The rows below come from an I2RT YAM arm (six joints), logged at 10 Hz.
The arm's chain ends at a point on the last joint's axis. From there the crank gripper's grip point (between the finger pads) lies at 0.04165 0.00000 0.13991 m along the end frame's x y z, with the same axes.
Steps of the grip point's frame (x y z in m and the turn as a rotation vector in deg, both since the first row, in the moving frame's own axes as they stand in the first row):
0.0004, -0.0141, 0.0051, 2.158, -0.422, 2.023
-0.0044, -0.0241, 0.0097, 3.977, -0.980, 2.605
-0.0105, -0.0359, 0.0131, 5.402, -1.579, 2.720
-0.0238, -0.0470, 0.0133, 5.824, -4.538, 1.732
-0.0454, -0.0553, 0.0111, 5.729, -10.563, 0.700
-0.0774, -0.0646, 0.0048, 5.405, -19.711, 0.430
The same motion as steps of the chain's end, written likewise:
0.0014, -0.0103, 0.0049, 2.158, -0.422, 2.023
-0.0022, -0.0162, 0.0093, 3.977, -0.980, 2.605
-0.0069, -0.0246, 0.0125, 5.402, -1.579, 2.720
-0.0128, -0.0337, 0.0111, 5.824, -4.538, 1.732
-0.0192, -0.0414, 0.0065, 5.729, -10.563, 0.700
-0.0279, -0.0511, -0.0004, 5.405, -19.711, 0.430

